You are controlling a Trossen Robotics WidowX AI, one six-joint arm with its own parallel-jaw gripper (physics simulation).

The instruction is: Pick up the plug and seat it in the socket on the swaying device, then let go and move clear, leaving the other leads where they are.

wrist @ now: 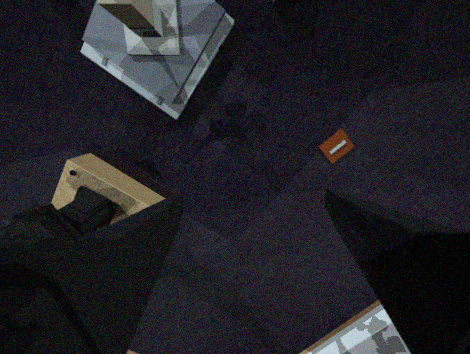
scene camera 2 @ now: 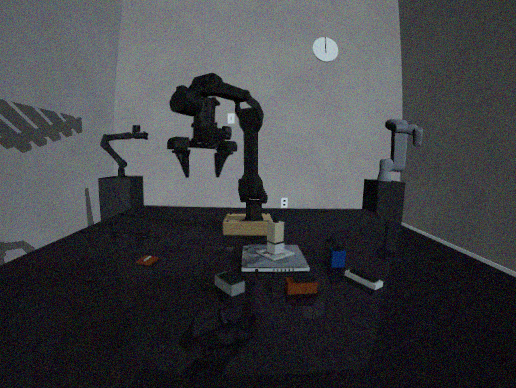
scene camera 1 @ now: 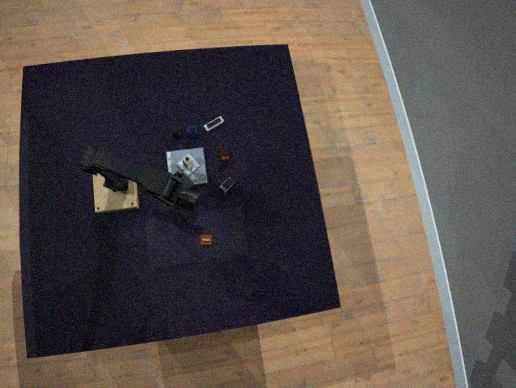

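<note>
The cream plug (scene camera 1: 187, 160) (scene camera 2: 275, 232) (wrist: 142, 9) stands upright at the white socket block (scene camera 2: 286, 254) (wrist: 135, 47) on the device's pale grey plate (scene camera 1: 175, 154) (scene camera 2: 250, 261) (wrist: 110, 40). A thin dark line crosses the plug low down in scene camera 2; how deep it sits cannot be told. The plug is cut by the top edge of the wrist view. My gripper (scene camera 2: 202, 176) (wrist: 253, 198) is open and empty, high above the table and well apart from the plug. In scene camera 1 the arm hides the fingertips and covers a lower corner of the plate.
Around the device lie a blue block (scene camera 1: 192, 130) (scene camera 2: 338, 258), a dark block (scene camera 1: 176, 135), a white bar (scene camera 1: 214, 123) (scene camera 2: 364, 279), an orange block (scene camera 1: 225, 157) (scene camera 2: 302, 286) and a grey block (scene camera 1: 226, 185) (scene camera 2: 230, 284). An orange tile (scene camera 1: 205, 240) (scene camera 2: 147, 260) (wrist: 338, 147) lies farther off.
</note>
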